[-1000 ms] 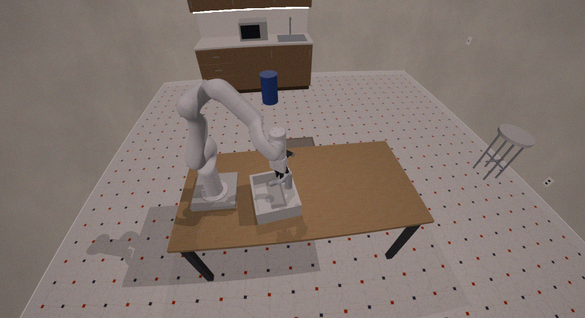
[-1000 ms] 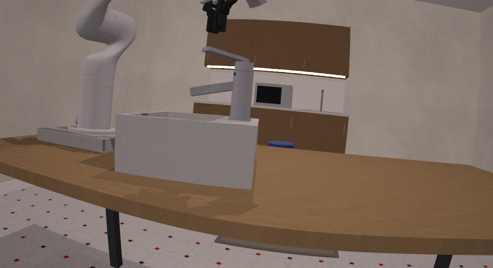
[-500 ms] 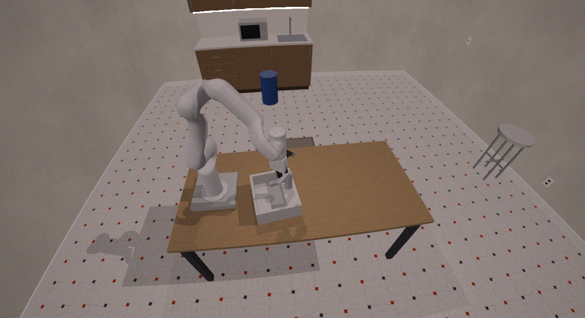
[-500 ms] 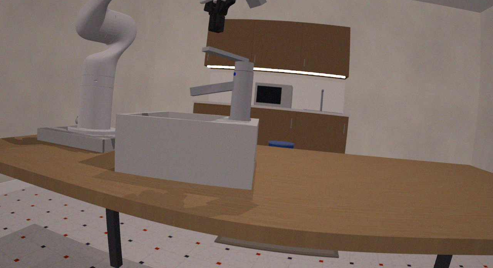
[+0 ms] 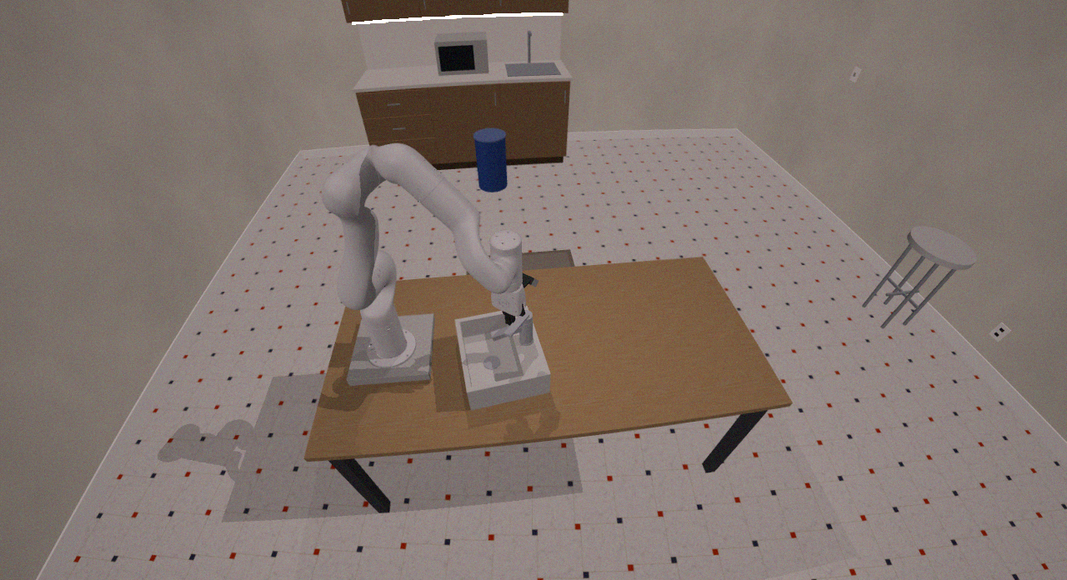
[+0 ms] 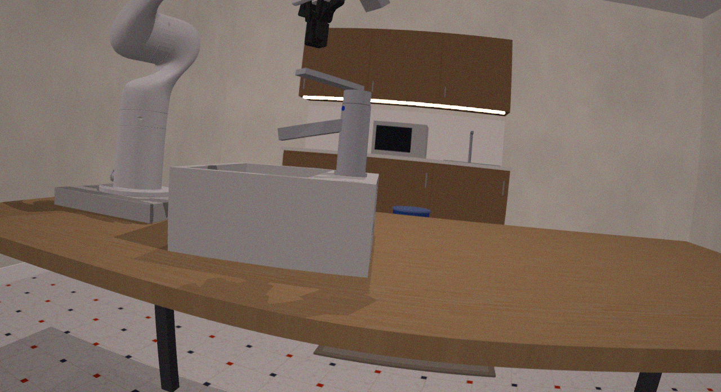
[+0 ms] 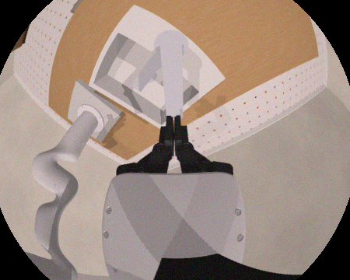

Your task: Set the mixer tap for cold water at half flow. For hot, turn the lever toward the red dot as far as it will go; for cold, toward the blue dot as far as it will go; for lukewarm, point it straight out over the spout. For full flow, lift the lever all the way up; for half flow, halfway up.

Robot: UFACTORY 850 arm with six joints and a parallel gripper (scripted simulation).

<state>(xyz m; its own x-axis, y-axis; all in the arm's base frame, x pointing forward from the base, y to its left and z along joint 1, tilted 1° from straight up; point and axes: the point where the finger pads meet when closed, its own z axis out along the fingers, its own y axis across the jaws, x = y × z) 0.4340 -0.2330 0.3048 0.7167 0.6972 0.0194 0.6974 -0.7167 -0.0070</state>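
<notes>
The flat lever lies 3 cm ahead of my hand, 3 cm to the left of it and 7 cm below it. Also, from my hand: white sink basin: 5 cm behind, 7 cm to the left, 30 cm below.
</notes>
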